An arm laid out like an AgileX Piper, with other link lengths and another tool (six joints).
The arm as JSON. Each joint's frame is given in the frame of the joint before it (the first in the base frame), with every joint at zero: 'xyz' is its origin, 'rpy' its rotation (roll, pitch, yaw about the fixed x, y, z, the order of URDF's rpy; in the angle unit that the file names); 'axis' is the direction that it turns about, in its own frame. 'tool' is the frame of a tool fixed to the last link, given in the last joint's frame.
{
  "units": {
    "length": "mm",
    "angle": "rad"
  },
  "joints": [
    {
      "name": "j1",
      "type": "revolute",
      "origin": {
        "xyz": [
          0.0,
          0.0,
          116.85
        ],
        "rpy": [
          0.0,
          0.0,
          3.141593
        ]
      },
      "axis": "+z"
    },
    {
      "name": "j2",
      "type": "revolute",
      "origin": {
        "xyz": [
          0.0,
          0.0,
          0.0
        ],
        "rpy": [
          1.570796,
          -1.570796,
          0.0
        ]
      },
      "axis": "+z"
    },
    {
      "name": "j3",
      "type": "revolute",
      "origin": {
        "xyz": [
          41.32,
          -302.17,
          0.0
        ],
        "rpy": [
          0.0,
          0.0,
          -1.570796
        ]
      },
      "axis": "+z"
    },
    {
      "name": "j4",
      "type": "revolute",
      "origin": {
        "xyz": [
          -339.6,
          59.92,
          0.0
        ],
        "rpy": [
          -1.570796,
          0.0,
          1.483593
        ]
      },
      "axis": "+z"
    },
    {
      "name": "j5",
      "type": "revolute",
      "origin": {
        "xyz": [
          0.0,
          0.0,
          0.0
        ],
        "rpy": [
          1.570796,
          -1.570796,
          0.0
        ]
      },
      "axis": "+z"
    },
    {
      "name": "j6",
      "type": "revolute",
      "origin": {
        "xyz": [
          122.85,
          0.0,
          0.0
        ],
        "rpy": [
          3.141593,
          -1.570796,
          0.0
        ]
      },
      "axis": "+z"
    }
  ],
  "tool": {
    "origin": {
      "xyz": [
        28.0,
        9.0,
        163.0
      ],
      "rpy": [
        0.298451,
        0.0,
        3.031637
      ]
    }
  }
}
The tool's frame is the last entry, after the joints.
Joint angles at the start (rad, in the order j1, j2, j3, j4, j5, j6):
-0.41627, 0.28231, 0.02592, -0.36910, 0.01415, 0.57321
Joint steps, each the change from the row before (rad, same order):
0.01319, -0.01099, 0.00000, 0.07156, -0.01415, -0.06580
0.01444, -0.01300, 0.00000, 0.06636, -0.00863, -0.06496
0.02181, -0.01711, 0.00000, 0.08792, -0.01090, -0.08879
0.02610, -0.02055, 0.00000, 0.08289, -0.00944, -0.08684
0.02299, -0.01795, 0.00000, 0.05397, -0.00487, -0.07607
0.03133, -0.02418, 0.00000, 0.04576, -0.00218, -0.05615
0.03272, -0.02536, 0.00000, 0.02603, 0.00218, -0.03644
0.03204, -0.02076, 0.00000, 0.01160, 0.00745, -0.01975
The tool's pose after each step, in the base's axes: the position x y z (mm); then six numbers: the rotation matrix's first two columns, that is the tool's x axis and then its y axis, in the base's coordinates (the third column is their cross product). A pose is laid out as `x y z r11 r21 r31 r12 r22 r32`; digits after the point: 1 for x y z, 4 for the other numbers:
327.2 -111.8 150.2 -0.4094 -0.9071 -0.0976 0.1195 0.0527 -0.9914
328.8 -106.5 157.1 -0.3928 -0.9142 -0.0997 0.1390 0.0482 -0.9891
330.8 -98.9 166.1 -0.3693 -0.9240 -0.0995 0.1634 0.0408 -0.9857
332.4 -90.2 175.8 -0.3428 -0.9345 -0.0958 0.1889 0.0313 -0.9815
333.3 -82.3 182.8 -0.3189 -0.9449 -0.0739 0.2027 0.0082 -0.9792
334.1 -71.7 191.4 -0.2883 -0.9554 -0.0636 0.2241 -0.0027 -0.9746
334.3 -60.3 199.1 -0.2558 -0.9653 -0.0533 0.2433 -0.0109 -0.9699
334.3 -49.0 203.7 -0.2236 -0.9736 -0.0453 0.2543 -0.0134 -0.9670

